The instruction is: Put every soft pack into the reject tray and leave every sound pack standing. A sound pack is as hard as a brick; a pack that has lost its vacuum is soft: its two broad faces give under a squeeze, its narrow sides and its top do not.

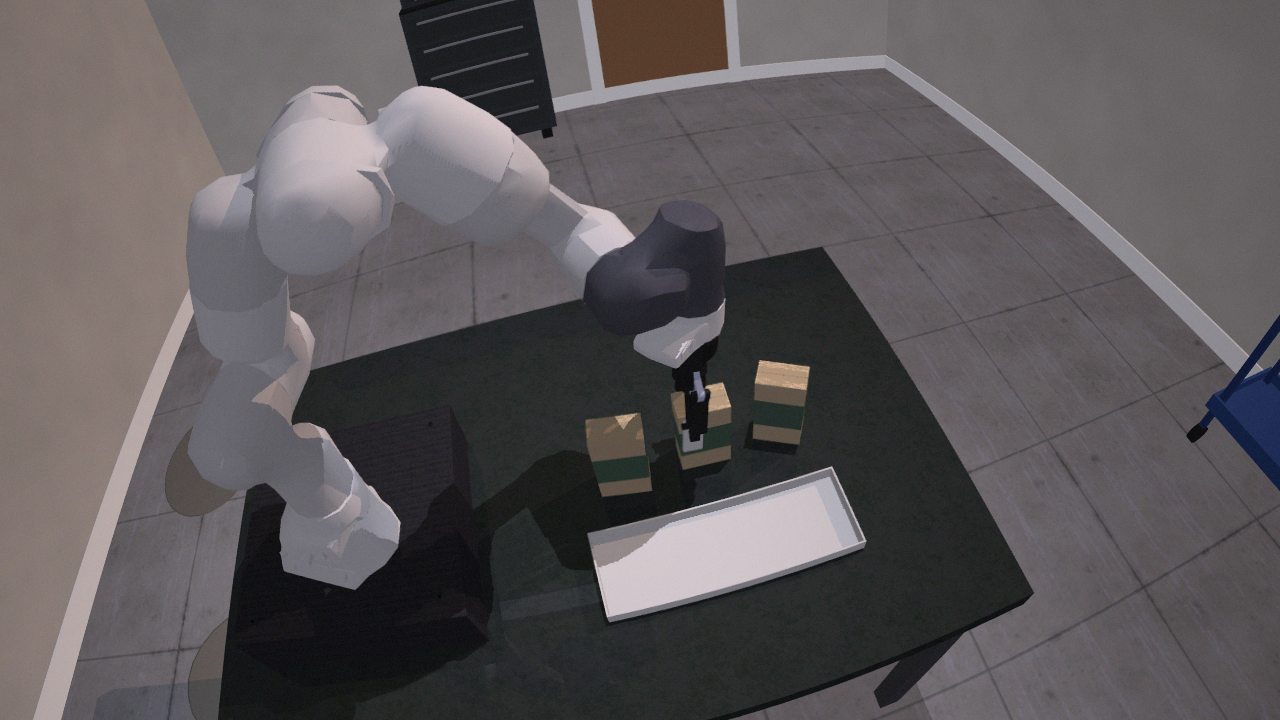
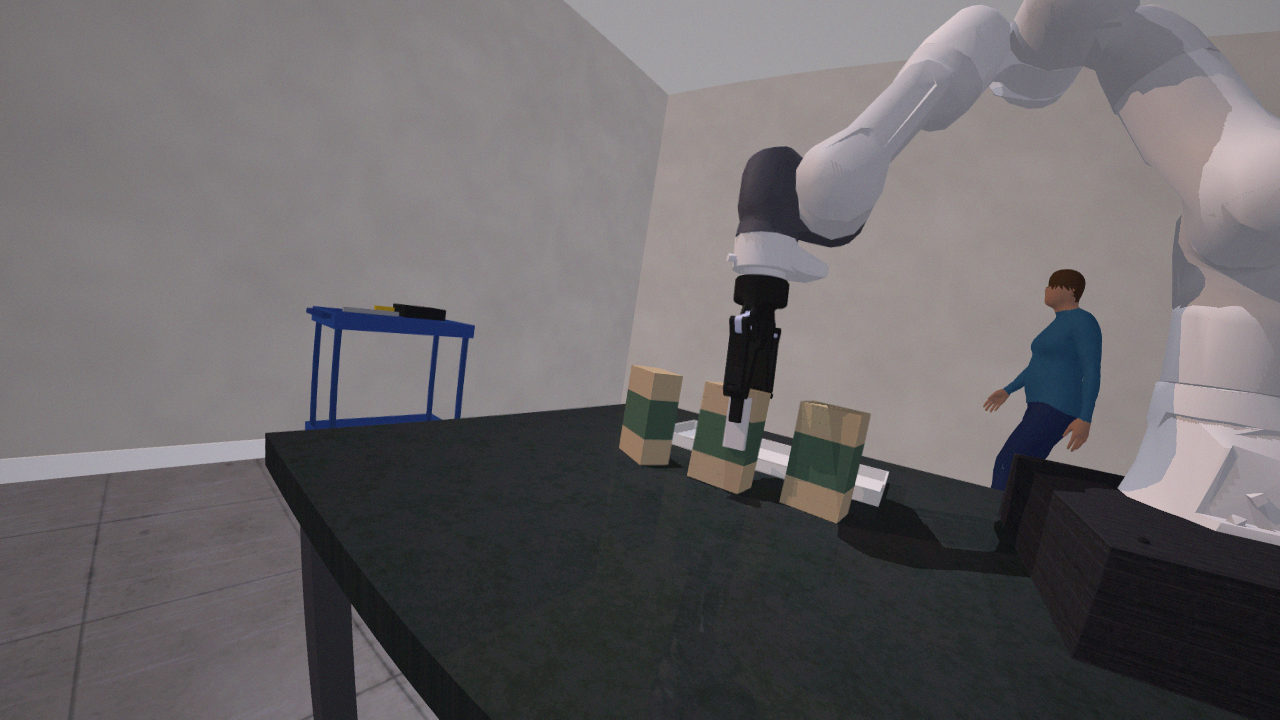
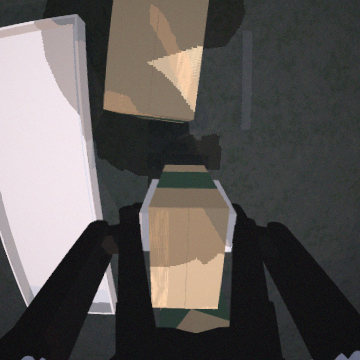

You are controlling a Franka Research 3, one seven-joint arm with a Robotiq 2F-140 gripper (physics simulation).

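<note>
Three tan packs with green bands stand upright in a row on the dark table. My gripper [image 1: 700,433] [image 2: 744,430] [image 3: 184,193] is shut on the middle pack [image 1: 718,440] [image 2: 711,440] [image 3: 187,280], one pad against each broad face; no clear dent shows. The middle pack is upright at table level. The pack nearest the robot base [image 1: 622,469] [image 2: 823,461] [image 3: 155,85] and the far pack [image 1: 778,412] [image 2: 651,417] stand apart from it. The white reject tray [image 1: 733,559] [image 2: 872,484] [image 3: 40,150] lies alongside the row and is empty. The finger behind the middle pack is partly hidden.
The dark block [image 1: 393,456] [image 2: 1172,582] under the arm's base stands on the table near the closest pack. A blue cart [image 1: 1253,425] [image 2: 393,325] stands away from the table. A person [image 2: 1065,358] stands beyond the table. A dark drawer cabinet [image 1: 478,62] is at the back.
</note>
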